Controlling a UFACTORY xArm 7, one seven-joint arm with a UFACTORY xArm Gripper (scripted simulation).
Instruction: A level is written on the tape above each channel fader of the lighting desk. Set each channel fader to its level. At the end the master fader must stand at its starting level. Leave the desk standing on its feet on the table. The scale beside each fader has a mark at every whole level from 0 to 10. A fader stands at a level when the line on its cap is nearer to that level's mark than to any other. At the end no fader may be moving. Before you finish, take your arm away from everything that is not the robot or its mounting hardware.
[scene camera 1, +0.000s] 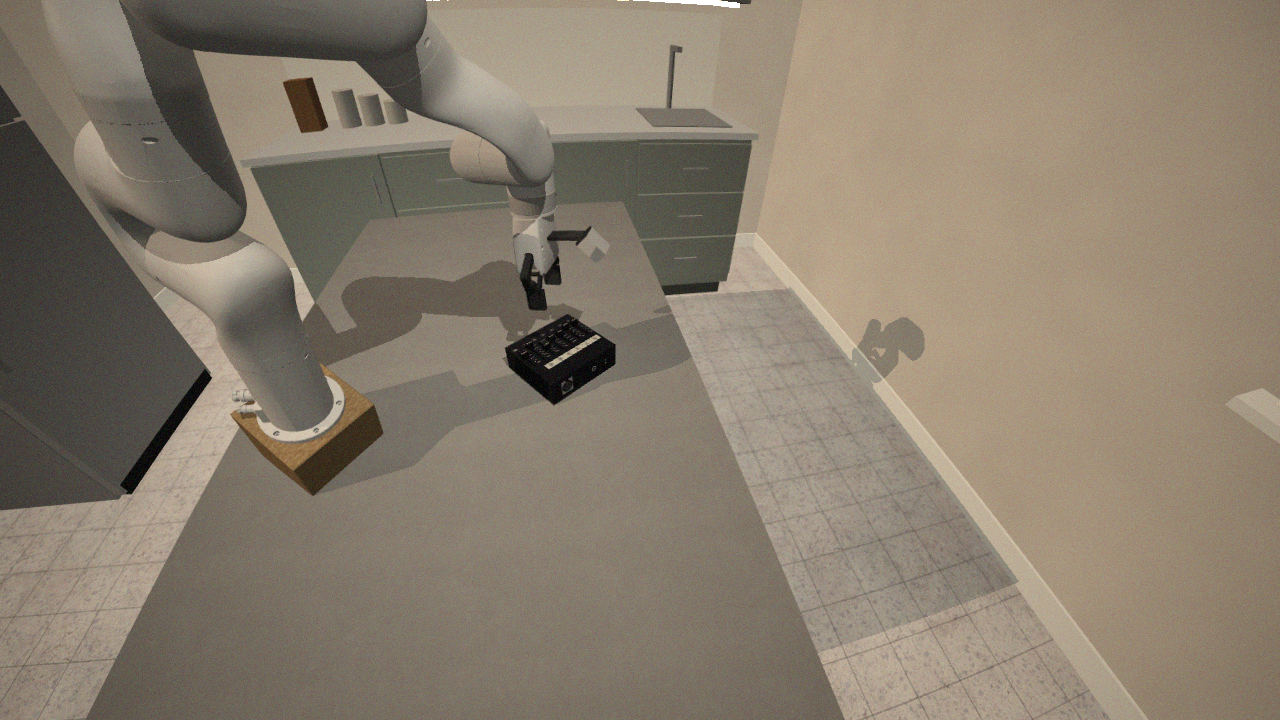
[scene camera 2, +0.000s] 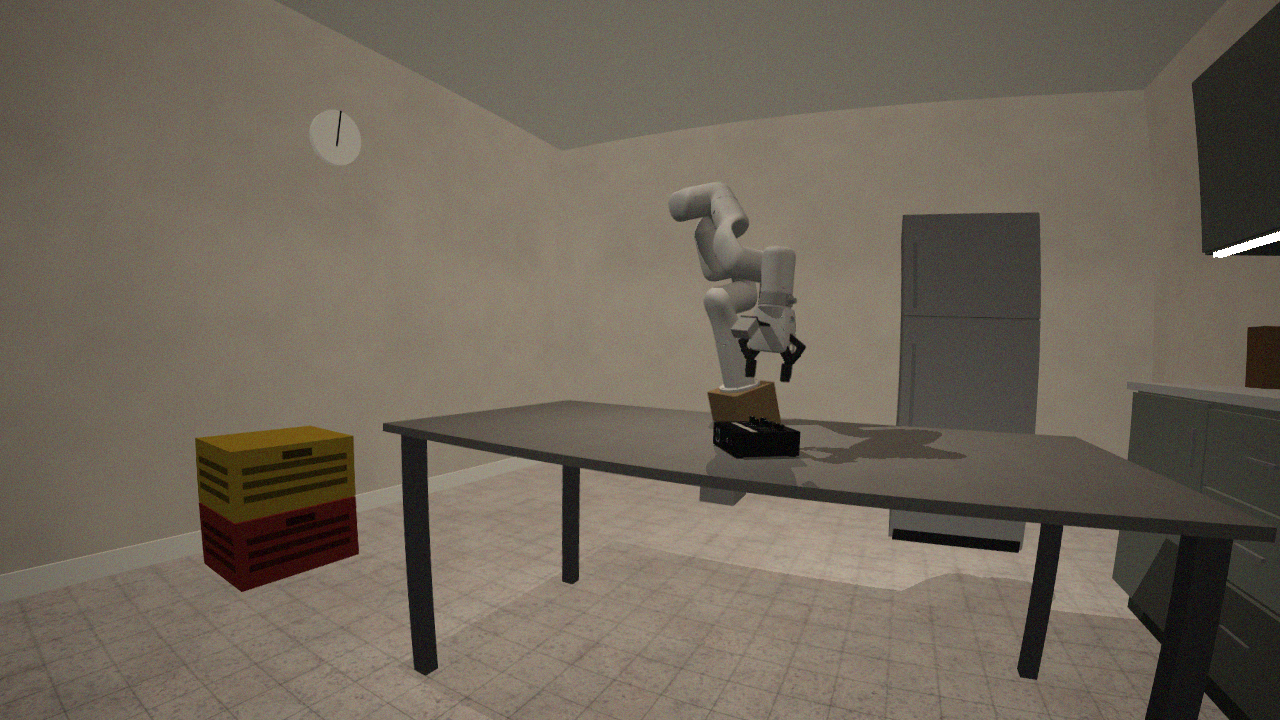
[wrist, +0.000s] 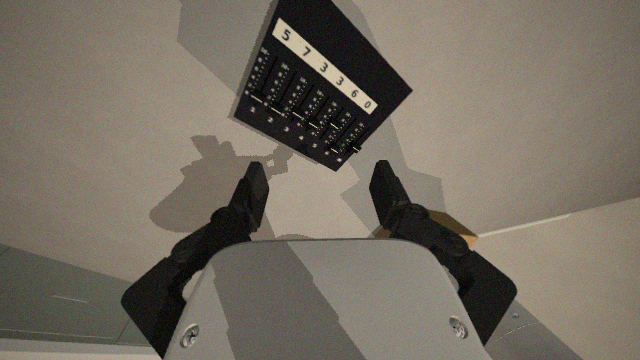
Labels:
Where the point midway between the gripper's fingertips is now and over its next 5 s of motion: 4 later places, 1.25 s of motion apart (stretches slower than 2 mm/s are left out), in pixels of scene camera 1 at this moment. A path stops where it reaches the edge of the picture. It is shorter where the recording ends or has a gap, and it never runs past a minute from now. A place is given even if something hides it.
My gripper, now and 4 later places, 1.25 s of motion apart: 546, 296; 534, 304; 551, 291; 563, 304; 564, 310

